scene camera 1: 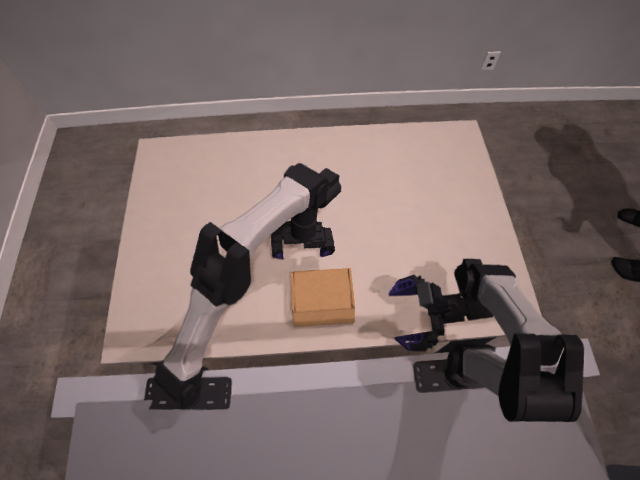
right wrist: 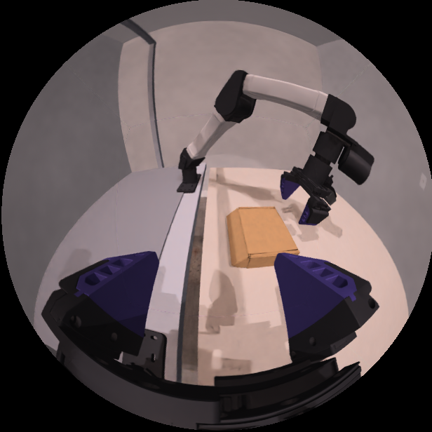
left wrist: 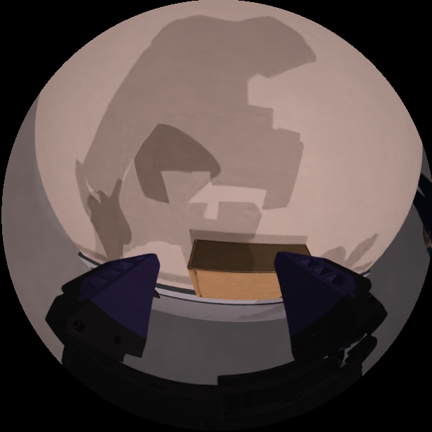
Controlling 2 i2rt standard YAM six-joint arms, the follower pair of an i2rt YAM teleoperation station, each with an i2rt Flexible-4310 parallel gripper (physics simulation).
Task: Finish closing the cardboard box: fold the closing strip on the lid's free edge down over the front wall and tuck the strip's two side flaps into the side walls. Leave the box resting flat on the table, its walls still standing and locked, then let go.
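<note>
The cardboard box [scene camera 1: 322,290] [left wrist: 240,284] [right wrist: 265,230] rests flat on the table, its walls standing and its lid lying flat on top. A closing strip lies down against its front wall in scene camera 1. The strip's side flaps are too small to make out. My left gripper [scene camera 1: 303,255] [left wrist: 216,260] is open and empty, above the table behind the box and apart from it; it also shows in the right wrist view [right wrist: 294,210]. My right gripper [scene camera 1: 395,316] [right wrist: 216,260] is open and empty, to the right of the box and apart from it.
The pale table [scene camera 1: 413,170] bears the box, and its front edge runs a little in front of the box. The grey-white mounting rail [scene camera 1: 310,378] carries both arm bases. The left arm arches over the table's left part. A person's dark shoes show at the far right.
</note>
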